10 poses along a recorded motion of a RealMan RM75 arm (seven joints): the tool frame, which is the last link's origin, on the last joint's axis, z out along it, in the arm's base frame.
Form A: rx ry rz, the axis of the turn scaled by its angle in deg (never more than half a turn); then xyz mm.
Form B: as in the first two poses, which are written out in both.
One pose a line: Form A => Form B
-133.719 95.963 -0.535 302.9 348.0 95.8 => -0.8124 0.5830 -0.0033 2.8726 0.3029 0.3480 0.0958
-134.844 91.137 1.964 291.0 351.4 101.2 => -0.8285 0.5599 0.0121 2.8408 0.2910 0.3514 0.1012
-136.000 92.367 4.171 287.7 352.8 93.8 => -0.8270 0.5617 0.0254 2.8703 0.2877 0.3528 0.0938
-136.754 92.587 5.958 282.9 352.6 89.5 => -0.8275 0.5603 0.0361 2.8843 0.2829 0.3526 0.0895
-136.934 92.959 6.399 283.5 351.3 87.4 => -0.8267 0.5612 0.0386 2.8908 0.2835 0.3513 0.0874
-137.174 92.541 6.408 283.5 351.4 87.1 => -0.8284 0.5588 0.0387 2.8902 0.2835 0.3514 0.0871
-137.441 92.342 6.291 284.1 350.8 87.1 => -0.8295 0.5573 0.0380 2.8920 0.2841 0.3508 0.0871
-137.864 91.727 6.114 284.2 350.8 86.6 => -0.8320 0.5536 0.0369 2.8921 0.2842 0.3508 0.0866
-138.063 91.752 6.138 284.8 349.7 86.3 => -0.8323 0.5531 0.0370 2.8952 0.2848 0.3497 0.0863
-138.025 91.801 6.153 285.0 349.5 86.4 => -0.8321 0.5534 0.0371 2.8952 0.2850 0.3495 0.0864
